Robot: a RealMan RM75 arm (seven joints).
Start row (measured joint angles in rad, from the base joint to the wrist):
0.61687 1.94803 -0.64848 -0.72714 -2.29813 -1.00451 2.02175
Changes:
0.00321 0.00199 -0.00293 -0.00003 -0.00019 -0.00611 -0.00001
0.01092 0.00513 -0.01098 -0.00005 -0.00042 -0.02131 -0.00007
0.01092 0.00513 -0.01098 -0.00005 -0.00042 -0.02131 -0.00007
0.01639 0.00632 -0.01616 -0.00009 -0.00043 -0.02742 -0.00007
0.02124 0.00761 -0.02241 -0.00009 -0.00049 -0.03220 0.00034
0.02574 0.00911 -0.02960 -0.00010 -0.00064 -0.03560 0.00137
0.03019 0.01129 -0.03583 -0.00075 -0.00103 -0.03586 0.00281
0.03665 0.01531 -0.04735 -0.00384 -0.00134 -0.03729 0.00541
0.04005 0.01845 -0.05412 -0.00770 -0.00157 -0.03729 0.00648
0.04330 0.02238 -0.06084 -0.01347 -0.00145 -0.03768 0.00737
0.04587 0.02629 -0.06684 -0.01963 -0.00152 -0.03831 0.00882
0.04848 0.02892 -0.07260 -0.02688 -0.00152 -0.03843 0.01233
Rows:
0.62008 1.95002 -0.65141 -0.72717 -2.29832 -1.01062 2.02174
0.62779 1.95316 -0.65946 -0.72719 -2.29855 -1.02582 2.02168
0.62779 1.95316 -0.65946 -0.72719 -2.29855 -1.02582 2.02168
0.63326 1.95435 -0.66464 -0.72723 -2.29856 -1.03193 2.02168
0.63811 1.95564 -0.67089 -0.72723 -2.29862 -1.03671 2.02209
0.64261 1.95714 -0.67808 -0.72724 -2.29877 -1.04011 2.02312
0.64706 1.95932 -0.68431 -0.72789 -2.29916 -1.04037 2.02456
0.65352 1.96334 -0.69583 -0.73098 -2.29947 -1.04180 2.02716
0.65692 1.96648 -0.70260 -0.73484 -2.29970 -1.04180 2.02823
0.66017 1.97041 -0.70932 -0.74061 -2.29958 -1.04219 2.02912
0.66274 1.97432 -0.71532 -0.74677 -2.29965 -1.04282 2.03057
0.66535 1.97695 -0.72108 -0.75402 -2.29965 -1.04294 2.03408

